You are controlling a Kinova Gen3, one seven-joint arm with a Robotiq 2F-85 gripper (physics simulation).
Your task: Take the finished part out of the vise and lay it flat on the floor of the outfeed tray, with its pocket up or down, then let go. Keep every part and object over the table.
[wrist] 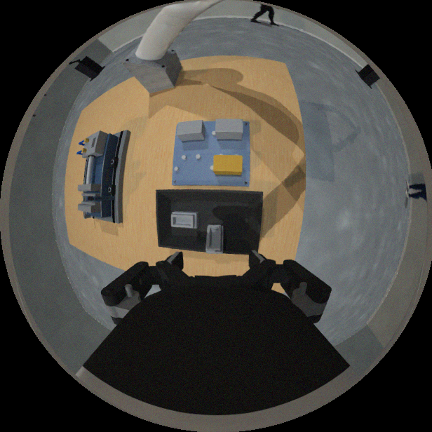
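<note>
A grey part (214, 238) with a long pocket facing up is in the black outfeed tray (159, 220), near the middle of its front wall. Its near end overlaps the front rim in the wrist view, so it looks tilted on that wall, not flat. A second grey part (184, 220) lies in the left half of the tray, pocket up. My gripper (215, 258) is open and empty, above and just in front of the first part, with its fingers apart on either side. The vise (106, 175) stands at the left; its jaws are small here, and I cannot tell what is between them.
Behind the tray is a blue plate (187, 172) with white pegs, two grey blocks (191, 131) (229, 129) and a yellow block (228, 164). A grey pedestal (156, 72) with the arm's base stands at the back left. The wooden table's (282, 100) right edge lies beyond the tray.
</note>
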